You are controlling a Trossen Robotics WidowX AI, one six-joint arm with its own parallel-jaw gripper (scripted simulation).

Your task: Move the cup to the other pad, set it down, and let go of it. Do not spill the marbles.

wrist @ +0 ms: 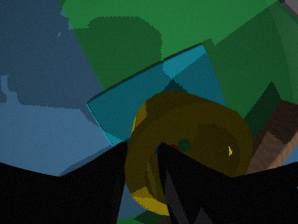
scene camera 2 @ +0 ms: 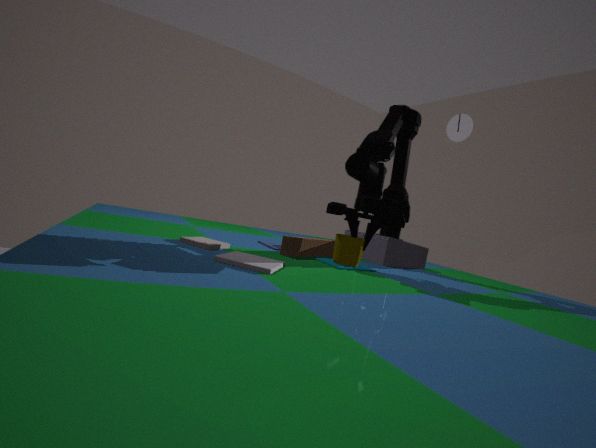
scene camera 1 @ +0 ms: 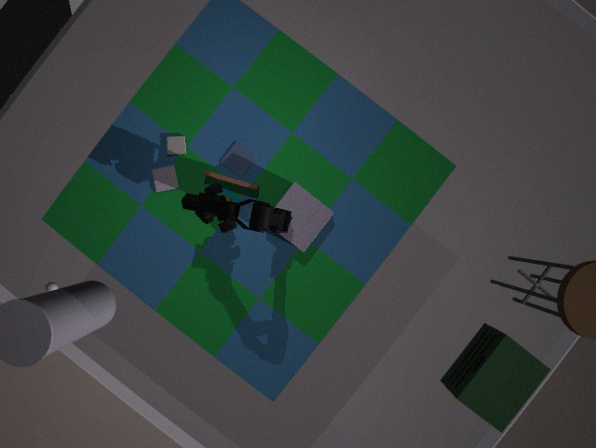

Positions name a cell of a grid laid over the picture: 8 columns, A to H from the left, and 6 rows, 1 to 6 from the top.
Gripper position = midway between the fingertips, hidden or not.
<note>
I see my gripper (scene camera 2: E4), a yellow cup (scene camera 2: E4) and a teal pad (wrist: D3).
My gripper is seen too in the wrist view (wrist: D5).
</note>
